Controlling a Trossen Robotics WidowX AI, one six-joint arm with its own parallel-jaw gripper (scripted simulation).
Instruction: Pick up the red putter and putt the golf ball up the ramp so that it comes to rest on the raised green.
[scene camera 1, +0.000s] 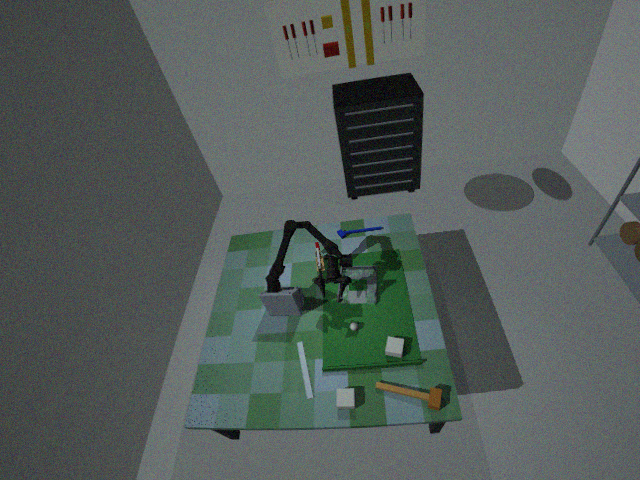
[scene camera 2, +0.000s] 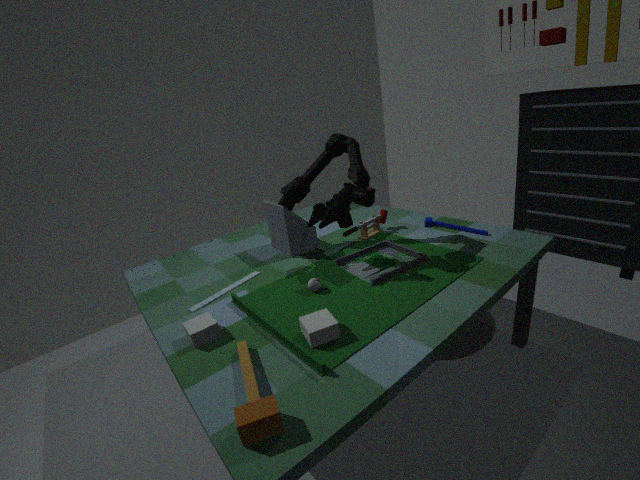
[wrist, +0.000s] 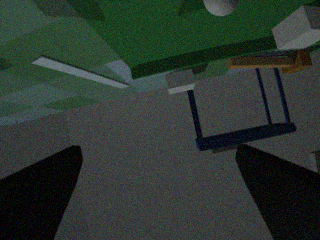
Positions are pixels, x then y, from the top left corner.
My gripper (scene camera 2: 313, 227): 114 cm from the lens. A wooden hammer (scene camera 2: 259, 419): 67 cm from the lens. A dark green mat (scene camera 2: 364, 312): 95 cm from the lens. The marked spots on the wooden hammer and the dark green mat are 44 cm apart.
